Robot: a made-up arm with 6 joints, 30 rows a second.
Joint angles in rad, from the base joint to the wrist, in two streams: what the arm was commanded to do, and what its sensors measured. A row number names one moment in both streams.
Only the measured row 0 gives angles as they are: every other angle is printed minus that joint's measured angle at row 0.
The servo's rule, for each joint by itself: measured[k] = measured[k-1] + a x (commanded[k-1-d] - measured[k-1]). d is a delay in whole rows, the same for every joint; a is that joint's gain. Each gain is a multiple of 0.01, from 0.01 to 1. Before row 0 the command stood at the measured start. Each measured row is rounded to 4 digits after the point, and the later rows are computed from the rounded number. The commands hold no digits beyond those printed.
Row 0, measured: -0.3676, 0.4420, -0.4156, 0.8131, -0.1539, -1.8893
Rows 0 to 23, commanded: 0.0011, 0.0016, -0.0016, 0.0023, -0.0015, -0.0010; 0.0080, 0.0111, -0.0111, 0.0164, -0.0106, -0.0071; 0.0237, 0.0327, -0.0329, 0.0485, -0.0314, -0.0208; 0.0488, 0.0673, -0.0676, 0.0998, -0.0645, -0.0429; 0.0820, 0.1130, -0.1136, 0.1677, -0.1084, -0.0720; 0.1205, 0.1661, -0.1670, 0.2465, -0.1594, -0.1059; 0.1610, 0.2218, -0.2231, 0.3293, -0.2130, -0.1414; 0.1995, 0.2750, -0.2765, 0.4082, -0.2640, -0.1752; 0.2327, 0.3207, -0.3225, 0.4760, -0.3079, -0.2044; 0.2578, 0.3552, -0.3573, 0.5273, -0.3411, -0.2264; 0.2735, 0.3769, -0.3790, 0.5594, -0.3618, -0.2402; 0.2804, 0.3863, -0.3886, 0.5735, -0.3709, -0.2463; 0.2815, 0.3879, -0.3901, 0.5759, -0.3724, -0.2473; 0.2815, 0.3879, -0.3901, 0.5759, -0.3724, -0.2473; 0.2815, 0.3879, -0.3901, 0.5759, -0.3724, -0.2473; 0.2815, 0.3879, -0.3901, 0.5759, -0.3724, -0.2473; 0.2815, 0.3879, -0.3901, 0.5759, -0.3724, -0.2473; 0.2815, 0.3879, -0.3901, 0.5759, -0.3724, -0.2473; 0.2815, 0.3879, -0.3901, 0.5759, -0.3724, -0.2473; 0.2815, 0.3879, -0.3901, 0.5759, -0.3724, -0.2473; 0.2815, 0.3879, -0.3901, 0.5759, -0.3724, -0.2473; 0.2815, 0.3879, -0.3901, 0.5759, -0.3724, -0.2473; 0.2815, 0.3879, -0.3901, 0.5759, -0.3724, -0.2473; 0.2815, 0.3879, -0.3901, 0.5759, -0.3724, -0.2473
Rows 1 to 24, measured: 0.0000, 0.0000, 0.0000, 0.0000, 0.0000, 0.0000; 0.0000, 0.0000, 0.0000, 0.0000, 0.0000, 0.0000; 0.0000, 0.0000, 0.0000, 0.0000, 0.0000, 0.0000; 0.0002, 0.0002, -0.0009, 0.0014, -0.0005, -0.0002; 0.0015, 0.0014, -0.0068, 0.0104, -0.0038, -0.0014; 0.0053, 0.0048, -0.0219, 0.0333, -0.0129, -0.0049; 0.0127, 0.0117, -0.0484, 0.0732, -0.0299, -0.0117; 0.0245, 0.0228, -0.0862, 0.1299, -0.0558, -0.0226; 0.0408, 0.0386, -0.1331, 0.1999, -0.0900, -0.0376; 0.0612, 0.0588, -0.1853, 0.2775, -0.1306, -0.0563; 0.0847, 0.0826, -0.2382, 0.3559, -0.1746, -0.0777; 0.1099, 0.1088, -0.2871, 0.4280, -0.2186, -0.1005; 0.1350, 0.1359, -0.3278, 0.4876, -0.2590, -0.1232; 0.1585, 0.1624, -0.3575, 0.5307, -0.2929, -0.1443; 0.1792, 0.1870, -0.3755, 0.5564, -0.3186, -0.1627; 0.1966, 0.2091, -0.3840, 0.5681, -0.3364, -0.1779; 0.2110, 0.2288, -0.3875, 0.5728, -0.3483, -0.1904; 0.2230, 0.2463, -0.3890, 0.5747, -0.3563, -0.2006; 0.2329, 0.2619, -0.3896, 0.5754, -0.3616, -0.2090; 0.2412, 0.2758, -0.3899, 0.5757, -0.3652, -0.2159; 0.2481, 0.2881, -0.3900, 0.5758, -0.3676, -0.2216; 0.2538, 0.2991, -0.3901, 0.5759, -0.3692, -0.2262; 0.2585, 0.3089, -0.3901, 0.5759, -0.3703, -0.2300; 0.2624, 0.3176, -0.3901, 0.5759, -0.3710, -0.2331
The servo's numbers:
d 3
a 0.17 0.11 0.58 0.60 0.33 0.18

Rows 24 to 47, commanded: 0.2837, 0.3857, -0.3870, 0.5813, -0.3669, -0.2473; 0.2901, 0.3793, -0.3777, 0.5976, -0.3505, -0.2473; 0.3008, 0.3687, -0.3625, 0.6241, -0.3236, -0.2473; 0.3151, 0.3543, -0.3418, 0.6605, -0.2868, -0.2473; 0.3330, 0.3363, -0.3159, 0.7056, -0.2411, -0.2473; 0.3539, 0.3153, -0.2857, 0.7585, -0.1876, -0.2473; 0.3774, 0.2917, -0.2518, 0.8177, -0.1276, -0.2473; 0.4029, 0.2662, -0.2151, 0.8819, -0.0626, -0.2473; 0.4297, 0.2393, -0.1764, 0.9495, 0.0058, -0.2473; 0.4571, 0.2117, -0.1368, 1.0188, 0.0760, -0.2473; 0.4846, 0.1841, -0.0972, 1.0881, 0.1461, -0.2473; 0.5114, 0.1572, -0.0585, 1.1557, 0.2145, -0.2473; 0.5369, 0.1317, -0.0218, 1.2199, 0.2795, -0.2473; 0.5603, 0.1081, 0.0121, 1.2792, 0.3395, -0.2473; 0.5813, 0.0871, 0.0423, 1.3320, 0.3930, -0.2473; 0.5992, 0.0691, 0.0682, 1.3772, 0.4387, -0.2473; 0.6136, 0.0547, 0.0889, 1.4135, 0.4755, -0.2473; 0.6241, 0.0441, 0.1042, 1.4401, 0.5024, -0.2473; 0.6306, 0.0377, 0.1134, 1.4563, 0.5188, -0.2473; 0.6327, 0.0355, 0.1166, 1.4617, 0.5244, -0.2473; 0.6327, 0.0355, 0.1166, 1.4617, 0.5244, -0.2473; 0.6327, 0.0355, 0.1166, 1.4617, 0.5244, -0.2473; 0.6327, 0.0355, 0.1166, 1.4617, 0.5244, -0.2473; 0.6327, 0.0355, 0.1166, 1.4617, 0.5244, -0.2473
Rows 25 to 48, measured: 0.2656, 0.3253, -0.3901, 0.5759, -0.3715, -0.2357; 0.2683, 0.3322, -0.3901, 0.5759, -0.3718, -0.2378; 0.2705, 0.3383, -0.3901, 0.5759, -0.3720, -0.2395; 0.2727, 0.3435, -0.3883, 0.5791, -0.3703, -0.2409; 0.2757, 0.3474, -0.3822, 0.5902, -0.3638, -0.2421; 0.2800, 0.3497, -0.3708, 0.6105, -0.3505, -0.2430; 0.2860, 0.3502, -0.3540, 0.6405, -0.3295, -0.2438; 0.2940, 0.3487, -0.3319, 0.6796, -0.3003, -0.2444; 0.3042, 0.3450, -0.3051, 0.7269, -0.2631, -0.2449; 0.3166, 0.3391, -0.2742, 0.7814, -0.2184, -0.2453; 0.3313, 0.3311, -0.2399, 0.8417, -0.1670, -0.2457; 0.3480, 0.3210, -0.2031, 0.9064, -0.1100, -0.2460; 0.3665, 0.3090, -0.1646, 0.9738, -0.0486, -0.2462; 0.3866, 0.2953, -0.1255, 1.0424, 0.0157, -0.2464; 0.4078, 0.2801, -0.0866, 1.1104, 0.0813, -0.2466; 0.4297, 0.2638, -0.0490, 1.1761, 0.1467, -0.2467; 0.4519, 0.2467, -0.0136, 1.2380, 0.2103, -0.2468; 0.4739, 0.2291, 0.0188, 1.2944, 0.2706, -0.2469; 0.4952, 0.2115, 0.0475, 1.3441, 0.3261, -0.2470; 0.5153, 0.1943, 0.0715, 1.3857, 0.3754, -0.2471; 0.5338, 0.1778, 0.0905, 1.4183, 0.4173, -0.2471; 0.5503, 0.1624, 0.1038, 1.4411, 0.4508, -0.2471; 0.5643, 0.1484, 0.1112, 1.4535, 0.4751, -0.2471; 0.5759, 0.1360, 0.1143, 1.4584, 0.4914, -0.2471
